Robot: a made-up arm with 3 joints. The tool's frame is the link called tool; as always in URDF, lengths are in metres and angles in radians.
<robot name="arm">
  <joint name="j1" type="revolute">
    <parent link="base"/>
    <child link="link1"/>
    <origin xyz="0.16 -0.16 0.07"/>
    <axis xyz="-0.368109 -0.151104 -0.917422"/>
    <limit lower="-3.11" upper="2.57"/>
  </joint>
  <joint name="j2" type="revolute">
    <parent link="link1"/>
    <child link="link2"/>
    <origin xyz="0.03 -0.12 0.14"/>
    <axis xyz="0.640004 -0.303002 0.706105"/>
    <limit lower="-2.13" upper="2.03"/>
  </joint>
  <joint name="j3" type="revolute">
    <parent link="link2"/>
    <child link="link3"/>
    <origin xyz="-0.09 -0.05 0"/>
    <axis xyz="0 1 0"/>
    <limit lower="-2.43" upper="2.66"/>
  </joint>
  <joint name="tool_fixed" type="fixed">
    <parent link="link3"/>
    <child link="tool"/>
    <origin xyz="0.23 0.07 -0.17"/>
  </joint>
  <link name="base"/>
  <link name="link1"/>
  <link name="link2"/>
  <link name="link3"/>
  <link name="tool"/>
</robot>
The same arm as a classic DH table. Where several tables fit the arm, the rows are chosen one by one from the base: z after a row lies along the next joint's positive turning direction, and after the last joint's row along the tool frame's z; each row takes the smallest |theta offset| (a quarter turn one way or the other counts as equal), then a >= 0, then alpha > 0; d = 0 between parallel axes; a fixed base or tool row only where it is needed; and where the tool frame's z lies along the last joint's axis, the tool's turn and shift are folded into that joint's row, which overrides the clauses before.
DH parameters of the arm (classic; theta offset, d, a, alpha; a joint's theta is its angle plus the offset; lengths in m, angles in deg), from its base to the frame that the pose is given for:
base (fixed): -67.68 -0.1312 0.2088 156.55
j1: 73.34 -0.1925 0.1041 146.89
j2: -38.94 0.1134 0.0667 107.64
j3: -42.19 0.0008 -0.23 -90
tool (fixed): 180 -0.17 0 0
Joint limits (deg, base to tool): -178.19..147.25 -122.04..116.31 -139.23..152.41

